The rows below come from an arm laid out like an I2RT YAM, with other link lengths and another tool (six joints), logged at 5 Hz.
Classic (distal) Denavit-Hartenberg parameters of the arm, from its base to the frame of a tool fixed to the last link. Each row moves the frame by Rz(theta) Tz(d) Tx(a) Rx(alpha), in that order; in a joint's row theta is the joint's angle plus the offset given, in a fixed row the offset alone. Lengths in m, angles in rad.
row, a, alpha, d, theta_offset
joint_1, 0.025, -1.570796, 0.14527, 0
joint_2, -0.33, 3.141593, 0, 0
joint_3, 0.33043, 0, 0, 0.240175
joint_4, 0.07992, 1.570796, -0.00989, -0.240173
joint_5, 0, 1.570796, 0.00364, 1.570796
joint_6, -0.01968, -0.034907, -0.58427, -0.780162
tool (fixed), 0, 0, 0.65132, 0
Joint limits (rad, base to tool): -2.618..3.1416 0..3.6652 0..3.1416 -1.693..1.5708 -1.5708..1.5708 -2.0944..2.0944
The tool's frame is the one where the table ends.
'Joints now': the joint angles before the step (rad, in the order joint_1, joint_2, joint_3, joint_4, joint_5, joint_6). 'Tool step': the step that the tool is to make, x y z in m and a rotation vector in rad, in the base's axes. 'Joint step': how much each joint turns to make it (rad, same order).
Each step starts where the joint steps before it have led.
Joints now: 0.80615, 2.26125, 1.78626, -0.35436, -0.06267, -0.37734
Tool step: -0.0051, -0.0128, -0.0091, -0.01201, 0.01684, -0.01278
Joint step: -0.00860, -0.02612, -0.06664, 0.02053, 0.00000, 0.00563
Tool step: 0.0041, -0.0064, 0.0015, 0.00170, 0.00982, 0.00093
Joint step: -0.01343, -0.00504, -0.00195, -0.00917, -0.01561, -0.00544
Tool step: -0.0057, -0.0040, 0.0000, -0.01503, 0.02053, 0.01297
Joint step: 0.00107, -0.01289, -0.01516, -0.02343, -0.01064, -0.00661
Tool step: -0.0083, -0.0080, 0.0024, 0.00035, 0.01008, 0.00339
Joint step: -0.00065, -0.03558, -0.04812, 0.00580, -0.00826, 0.00155
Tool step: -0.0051, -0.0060, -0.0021, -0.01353, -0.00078, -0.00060
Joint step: 0.00013, -0.01866, -0.03451, 0.00630, 0.00834, -0.00581
